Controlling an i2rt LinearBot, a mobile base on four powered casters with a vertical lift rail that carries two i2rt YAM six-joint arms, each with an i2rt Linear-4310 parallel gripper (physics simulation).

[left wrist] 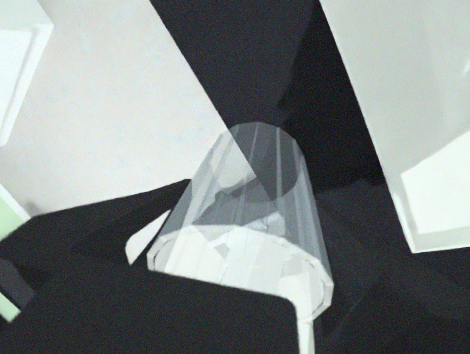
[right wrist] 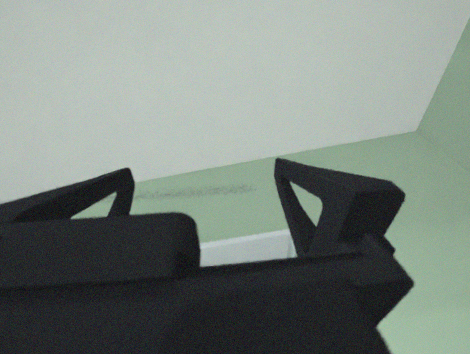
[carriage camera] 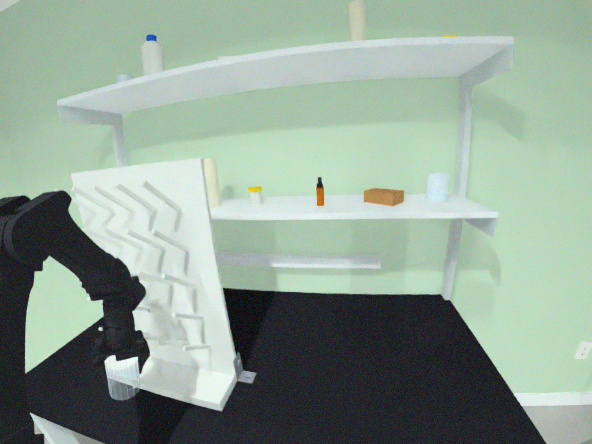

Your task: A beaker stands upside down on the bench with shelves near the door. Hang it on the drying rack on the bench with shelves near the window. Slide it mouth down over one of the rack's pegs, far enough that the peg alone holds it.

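Frame: origin at the left arm's base, x back, y right, z up, level; metres.
Seen in the pictures: left gripper, fingertip midpoint: (left wrist: 249, 197) (carriage camera: 123, 376); right gripper, fingertip midpoint: (right wrist: 204, 171).
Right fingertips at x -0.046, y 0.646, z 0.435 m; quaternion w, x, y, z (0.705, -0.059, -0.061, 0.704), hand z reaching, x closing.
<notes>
A point is followed by its place in that frame.
My left gripper (carriage camera: 123, 357) (left wrist: 249, 197) {x -0.313, y -0.118, z -0.060 m} is shut on the clear beaker (carriage camera: 122, 381) {x -0.285, y -0.094, z -0.041 m} (left wrist: 252, 210) {x -0.344, y -0.131, z -0.013 m}. In the carriage view the beaker hangs below the fingers, over the black bench and in front of the left part of the rack's base, off the pegs. Which end is its mouth is hard to tell through the clear wall. The white drying rack (carriage camera: 192, 200) {x -0.474, y 0.071, z 0.322 m} (left wrist: 440, 200) {x -0.406, y 0.048, z -0.215 m} stands at an angle, with rows of slanted pegs facing left; my left arm hides some lower pegs. My right gripper (right wrist: 204, 171) {x -0.046, y 0.646, z 0.435 m} is open and empty.
The black bench (carriage camera: 360, 360) {x -0.525, y 0.484, z -0.219 m} carries the rack. A lower shelf (carriage camera: 350, 214) {x -0.620, y 0.458, z 0.233 m} holds a cream cylinder (carriage camera: 212, 184) {x -0.797, y 0.001, z 0.323 m}, a jar (carriage camera: 255, 196) {x -0.808, y 0.152, z 0.268 m}, an orange bottle (carriage camera: 320, 195) {x -0.730, y 0.381, z 0.273 m}, a brown block (carriage camera: 383, 196) {x -0.706, y 0.582, z 0.265 m} and a pale blue cylinder (carriage camera: 437, 187) {x -0.723, y 0.774, z 0.286 m}. An upper shelf (carriage camera: 300, 65) {x -0.730, y 0.338, z 0.676 m} spans above.
</notes>
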